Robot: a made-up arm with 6 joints.
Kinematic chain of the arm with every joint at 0, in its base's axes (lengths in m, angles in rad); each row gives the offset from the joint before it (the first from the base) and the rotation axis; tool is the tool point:
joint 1: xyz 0 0 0.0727 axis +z
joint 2: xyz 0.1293 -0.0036 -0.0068 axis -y
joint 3: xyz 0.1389 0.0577 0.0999 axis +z
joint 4: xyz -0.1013 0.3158 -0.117 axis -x
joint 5: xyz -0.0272 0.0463 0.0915 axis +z
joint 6: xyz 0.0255 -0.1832 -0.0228 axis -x
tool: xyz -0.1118 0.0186 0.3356
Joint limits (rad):
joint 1: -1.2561..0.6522
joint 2: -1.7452..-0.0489
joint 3: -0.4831..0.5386
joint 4: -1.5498..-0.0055
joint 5: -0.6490..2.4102
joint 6: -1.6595..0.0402
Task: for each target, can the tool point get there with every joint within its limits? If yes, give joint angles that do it. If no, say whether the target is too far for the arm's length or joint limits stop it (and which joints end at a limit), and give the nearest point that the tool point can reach.
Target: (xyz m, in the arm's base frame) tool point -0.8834 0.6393 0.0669
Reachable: no: joint limits stop it (at a limit: joint 3, joint 4, joint 5, joint 6) | nearest point -0.4653 0.3368 0.0665 | short by 0.516 m
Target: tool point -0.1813 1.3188 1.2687
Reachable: no: too far | nearest point -0.0117 0.7571 0.4035 | short by 1.045 m
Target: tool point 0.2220 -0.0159 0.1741
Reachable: yes | joints 0.4800 -0.2338 0.2791 -0.6309 0.2042 -0.4717
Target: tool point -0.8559 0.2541 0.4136
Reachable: no: joint limits stop it (at a limit: joint 1, joint 2, joint 3, joint 4, joint 6) | nearest point -0.4830 0.2282 0.2577 | short by 0.405 m
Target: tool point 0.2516 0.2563 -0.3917
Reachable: yes | joints 0.2391 -1.3074 0.0538 -0.7328 1.4429 -1.2769
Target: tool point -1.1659 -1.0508 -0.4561
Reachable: no: too far | nearest point -0.3136 -0.2293 -0.0937 | short by 1.238 m
